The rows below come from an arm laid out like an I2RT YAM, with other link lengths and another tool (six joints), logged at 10 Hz.
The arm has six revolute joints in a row. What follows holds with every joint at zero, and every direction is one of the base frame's.
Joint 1 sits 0.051 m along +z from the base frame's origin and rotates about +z.
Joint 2 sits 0.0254 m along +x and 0.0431 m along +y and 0.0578 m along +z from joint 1 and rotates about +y.
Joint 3 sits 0.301 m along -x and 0.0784 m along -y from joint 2 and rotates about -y.
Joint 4 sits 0.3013 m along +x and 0.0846 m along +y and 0.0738 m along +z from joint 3 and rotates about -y.
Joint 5 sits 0.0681 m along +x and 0.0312 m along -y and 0.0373 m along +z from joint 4 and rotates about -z.
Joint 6 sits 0.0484 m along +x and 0.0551 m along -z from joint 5 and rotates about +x.
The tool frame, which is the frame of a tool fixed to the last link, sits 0.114 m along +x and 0.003 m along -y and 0.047 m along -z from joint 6; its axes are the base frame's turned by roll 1.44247, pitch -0.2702 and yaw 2.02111 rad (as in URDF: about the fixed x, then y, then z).
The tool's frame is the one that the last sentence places.
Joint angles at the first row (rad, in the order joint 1, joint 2, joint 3, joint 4, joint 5, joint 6):
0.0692 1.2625 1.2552 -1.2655 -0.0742 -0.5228
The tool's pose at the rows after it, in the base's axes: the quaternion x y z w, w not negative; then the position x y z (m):
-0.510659 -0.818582 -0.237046 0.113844 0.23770 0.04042 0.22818
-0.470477 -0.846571 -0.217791 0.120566 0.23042 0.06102 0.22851
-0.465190 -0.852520 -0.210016 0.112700 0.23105 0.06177 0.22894
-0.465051 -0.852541 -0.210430 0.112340 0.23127 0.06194 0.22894
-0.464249 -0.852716 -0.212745 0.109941 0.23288 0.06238 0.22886
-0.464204 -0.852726 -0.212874 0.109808 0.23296 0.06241 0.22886
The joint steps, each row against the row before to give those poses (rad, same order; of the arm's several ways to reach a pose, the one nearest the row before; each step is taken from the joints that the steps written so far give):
0.0706 0.0000 0.0000 -0.0378 -0.0210 -0.0176
0.1095 0.0000 0.0000 -0.0107 0.0282 0.0004
0.0191 0.0000 0.0000 0.0038 0.0245 0.0000
0.0004 0.0000 0.0000 0.0012 0.0000 0.0004
-0.0001 0.0000 -0.0003 0.0072 0.0000 0.0000
0.0001 0.0000 0.0000 0.0004 0.0000 0.0000

